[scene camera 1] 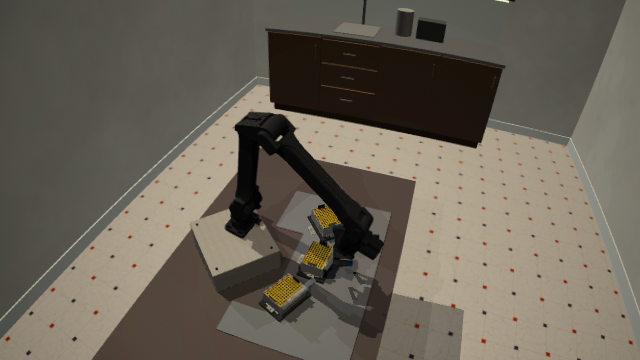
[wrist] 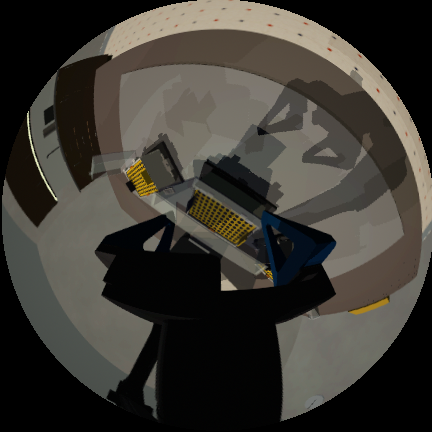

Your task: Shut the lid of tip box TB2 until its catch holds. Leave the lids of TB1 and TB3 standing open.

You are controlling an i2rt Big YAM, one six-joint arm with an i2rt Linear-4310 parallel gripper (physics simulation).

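Pixels of known places: gripper, fingertip midpoint: (scene camera 1: pixel 337 251) (wrist: pixel 217 215); arm's base, link origin: (scene camera 1: pixel 242 223).
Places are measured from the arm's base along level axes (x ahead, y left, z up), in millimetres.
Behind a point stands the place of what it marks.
Observation:
Three tip boxes with yellow tip racks stand in a row; their labels are unreadable. The middle box (scene camera 1: pixel 317 256) (wrist: pixel 222 217) {x 382, y 43, z -2 mm} is beneath the gripper. Clear panel edges show along it in the wrist view, but its lid angle is unclear. The far box (scene camera 1: pixel 325 217) {x 242, y 237, z -60 mm} (wrist: pixel 142 178) {x 254, y 235, z -62 mm} has a clear lid (wrist: pixel 112 162) {x 289, y 298, z -23 mm} standing open in the wrist view. The near box (scene camera 1: pixel 284 291) {x 274, y -161, z -59 mm} has a clear upright panel at its right edge; in the wrist view it is mostly hidden behind the right finger. My gripper (scene camera 1: pixel 341 245) {x 375, y 48, z -6 mm} (wrist: pixel 217 215) {x 375, y 48, z -6 mm} is open and empty, its fingertips spread above the middle box.
The boxes stand on a grey mat (scene camera 1: pixel 260 320) {x 240, y -272, z -117 mm} (wrist: pixel 350 220) {x 450, y -153, z -117 mm} over a brown surface (scene camera 1: pixel 165 300) {x -104, y -375, z -120 mm}. The pale robot base block (scene camera 1: pixel 235 250) {x 46, y -116, z -16 mm} is left of the boxes. The forearm (scene camera 1: pixel 320 172) {x 332, y -33, z 381 mm} slants over the far box. A brown cabinet (scene camera 1: pixel 400 90) stands by the back wall.

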